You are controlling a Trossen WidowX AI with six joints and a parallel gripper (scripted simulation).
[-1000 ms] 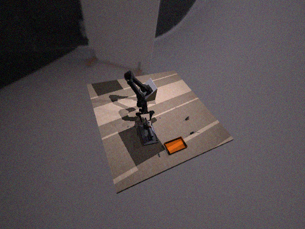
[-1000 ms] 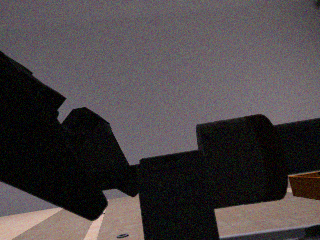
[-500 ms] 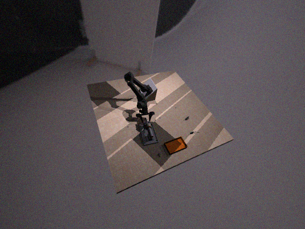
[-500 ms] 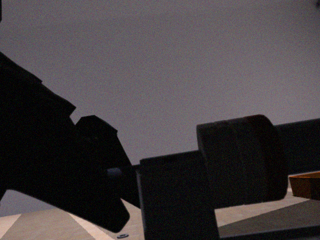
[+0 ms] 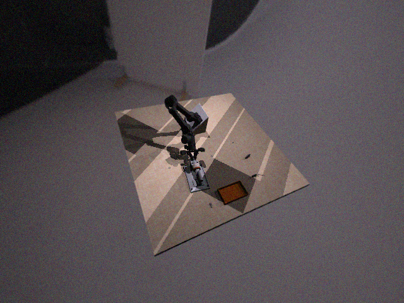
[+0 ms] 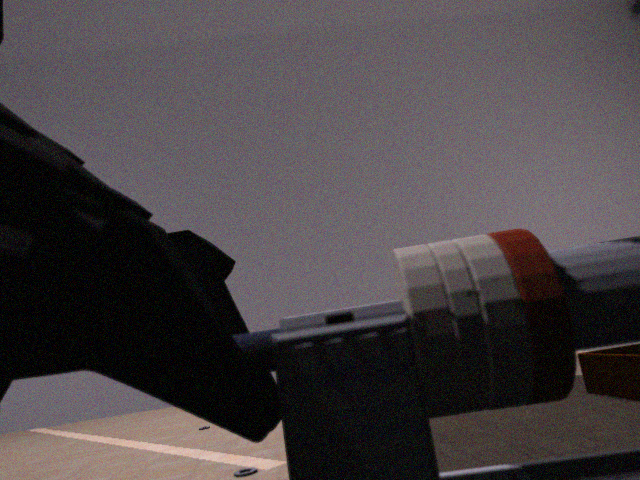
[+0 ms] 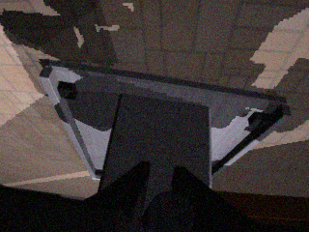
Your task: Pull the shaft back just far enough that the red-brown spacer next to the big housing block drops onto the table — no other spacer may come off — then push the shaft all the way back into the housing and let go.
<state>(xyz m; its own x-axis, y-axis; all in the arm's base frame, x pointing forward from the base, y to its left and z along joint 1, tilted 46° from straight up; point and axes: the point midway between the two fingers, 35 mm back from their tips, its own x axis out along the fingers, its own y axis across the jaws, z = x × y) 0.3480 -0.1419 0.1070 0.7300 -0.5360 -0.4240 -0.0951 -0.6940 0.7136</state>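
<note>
Right now my gripper tip is 5 cm short of the blue-grey shaft, 1 cm to the left of it and 2 cm below it. Also, from my gripper tip: orange tray: 31 cm ahead, 20 cm to the left, 5 cm below; red-brown spacer: 9 cm ahead, 1 cm to the right, 2 cm above.
</note>
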